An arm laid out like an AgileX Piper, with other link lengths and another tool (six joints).
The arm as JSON. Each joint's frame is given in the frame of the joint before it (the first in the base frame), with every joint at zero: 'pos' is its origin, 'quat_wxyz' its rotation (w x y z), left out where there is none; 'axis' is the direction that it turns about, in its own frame. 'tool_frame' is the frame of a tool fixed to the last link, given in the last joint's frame.
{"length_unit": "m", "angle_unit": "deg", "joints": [
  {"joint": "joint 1", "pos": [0.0, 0.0, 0.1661], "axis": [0.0, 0.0, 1.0]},
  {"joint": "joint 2", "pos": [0.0, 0.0, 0.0], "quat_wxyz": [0.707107, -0.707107, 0.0, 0.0], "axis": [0.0, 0.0, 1.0]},
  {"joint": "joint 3", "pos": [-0.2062, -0.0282, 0.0], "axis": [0.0, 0.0, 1.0]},
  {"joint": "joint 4", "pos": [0.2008, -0.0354, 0.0], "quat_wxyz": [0.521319, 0.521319, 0.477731, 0.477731], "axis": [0.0, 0.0, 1.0]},
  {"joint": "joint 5", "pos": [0.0, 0.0, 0.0], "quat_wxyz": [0.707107, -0.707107, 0.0, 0.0], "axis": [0.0, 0.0, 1.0]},
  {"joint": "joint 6", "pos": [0.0, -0.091, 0.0], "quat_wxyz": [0.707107, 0.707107, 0.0, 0.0], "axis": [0.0, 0.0, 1.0]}
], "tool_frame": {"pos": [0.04, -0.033, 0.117], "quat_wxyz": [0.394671, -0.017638, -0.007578, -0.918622]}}
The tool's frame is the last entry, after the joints.
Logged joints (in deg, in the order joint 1, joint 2, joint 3, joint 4, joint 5, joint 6), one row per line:
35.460, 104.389, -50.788, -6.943, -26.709, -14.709
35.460, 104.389, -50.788, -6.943, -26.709, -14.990
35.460, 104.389, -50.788, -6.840, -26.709, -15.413
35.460, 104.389, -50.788, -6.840, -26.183, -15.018
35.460, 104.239, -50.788, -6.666, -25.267, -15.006
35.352, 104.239, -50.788, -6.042, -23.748, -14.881
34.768, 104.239, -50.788, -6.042, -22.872, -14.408
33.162, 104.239, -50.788, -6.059, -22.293, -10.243
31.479, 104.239, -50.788, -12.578, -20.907, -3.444
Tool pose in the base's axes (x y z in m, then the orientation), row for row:
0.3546, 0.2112, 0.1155, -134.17, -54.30, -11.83
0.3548, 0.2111, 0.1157, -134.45, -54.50, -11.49
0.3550, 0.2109, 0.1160, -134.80, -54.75, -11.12
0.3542, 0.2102, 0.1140, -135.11, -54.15, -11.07
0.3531, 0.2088, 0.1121, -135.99, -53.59, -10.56
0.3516, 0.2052, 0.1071, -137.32, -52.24, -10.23
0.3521, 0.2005, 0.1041, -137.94, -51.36, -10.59
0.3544, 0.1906, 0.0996, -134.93, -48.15, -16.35
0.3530, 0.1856, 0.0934, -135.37, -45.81, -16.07
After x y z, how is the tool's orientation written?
As angles about the fixed x, y, z axes (roll, pitch, yaw), in degrees.
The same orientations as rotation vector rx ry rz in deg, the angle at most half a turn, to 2 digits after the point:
-126.69, -14.02, -68.97
-126.73, -14.34, -69.12
-126.80, -14.68, -69.34
-127.27, -14.25, -68.75
-128.05, -14.04, -68.16
-129.58, -13.00, -66.92
-130.57, -11.83, -66.30
-130.81, -5.32, -64.52
-131.74, -4.15, -61.78

